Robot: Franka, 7 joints.
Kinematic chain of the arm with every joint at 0, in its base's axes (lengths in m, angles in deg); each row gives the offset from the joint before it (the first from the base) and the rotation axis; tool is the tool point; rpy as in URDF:
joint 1: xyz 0 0 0.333 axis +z
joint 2: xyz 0 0 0 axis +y
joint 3: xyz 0 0 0.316 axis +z
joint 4: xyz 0.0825 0 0 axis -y
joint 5: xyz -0.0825 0 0.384 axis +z
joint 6: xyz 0 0 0 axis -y
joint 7: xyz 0.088 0 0 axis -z
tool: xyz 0 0 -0.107 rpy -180 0 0
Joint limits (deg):
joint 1: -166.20..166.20
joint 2: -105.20..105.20
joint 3: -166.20..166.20
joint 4: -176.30..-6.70
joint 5: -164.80..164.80
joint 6: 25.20..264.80
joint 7: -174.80..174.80
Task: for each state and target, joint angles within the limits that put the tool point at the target. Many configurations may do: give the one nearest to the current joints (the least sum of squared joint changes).
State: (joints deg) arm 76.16 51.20 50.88 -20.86 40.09 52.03 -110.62
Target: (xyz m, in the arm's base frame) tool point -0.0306 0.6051 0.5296
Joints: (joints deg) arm 66.80 54.52 46.88 -38.25 33.21 25.20 -110.62
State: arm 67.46 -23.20 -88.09 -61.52 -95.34 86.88 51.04
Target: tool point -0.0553 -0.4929 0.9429
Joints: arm 46.85 -21.09 -95.37 -42.56 -98.40 76.84 51.04
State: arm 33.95 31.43 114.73 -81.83 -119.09 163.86 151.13
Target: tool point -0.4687 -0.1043 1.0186
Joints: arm 50.15 -8.26 130.96 -45.65 -115.79 148.77 151.13
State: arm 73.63 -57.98 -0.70 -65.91 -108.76 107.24 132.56
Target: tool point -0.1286 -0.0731 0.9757
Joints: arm 72.59 -72.78 18.04 -103.83 -100.58 102.30 132.56
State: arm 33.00 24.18 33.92 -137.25 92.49 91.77 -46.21
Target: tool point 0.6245 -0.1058 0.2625
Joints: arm -10.69 28.99 -6.70 -108.97 99.36 104.52 -46.21
